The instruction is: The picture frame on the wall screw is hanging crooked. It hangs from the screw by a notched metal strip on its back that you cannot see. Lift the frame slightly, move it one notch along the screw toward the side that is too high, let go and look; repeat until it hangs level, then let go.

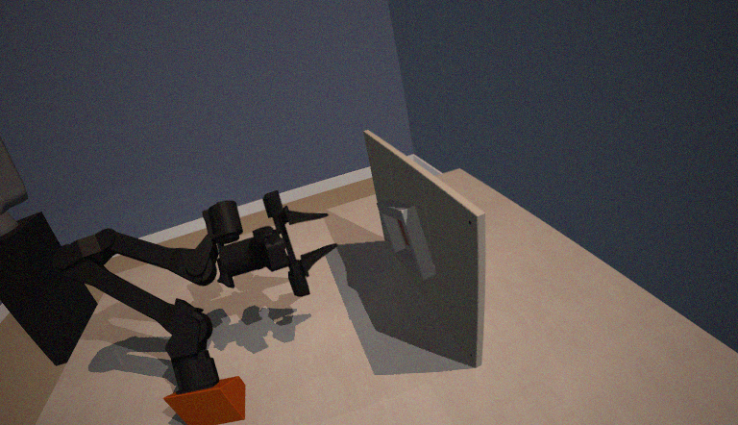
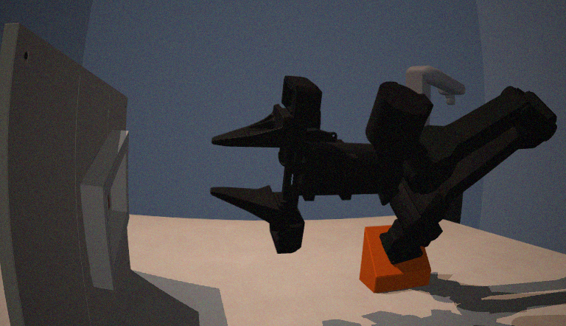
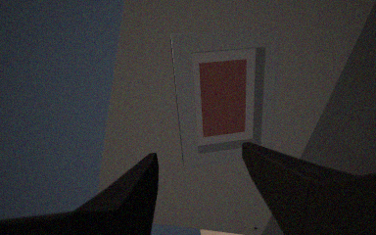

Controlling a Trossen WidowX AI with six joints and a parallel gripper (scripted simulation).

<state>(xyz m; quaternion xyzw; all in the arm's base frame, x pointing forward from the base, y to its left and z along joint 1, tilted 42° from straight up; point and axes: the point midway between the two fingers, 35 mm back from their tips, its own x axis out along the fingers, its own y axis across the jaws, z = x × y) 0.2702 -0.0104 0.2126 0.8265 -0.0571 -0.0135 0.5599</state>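
The picture frame lies 130 mm ahead of my gripper tip, 50 mm below it and 20 mm to the right of it. The rest, counted from my gripper tip: grey wall panel (140 mm ahead, 50 mm below, 20 mm to the right).
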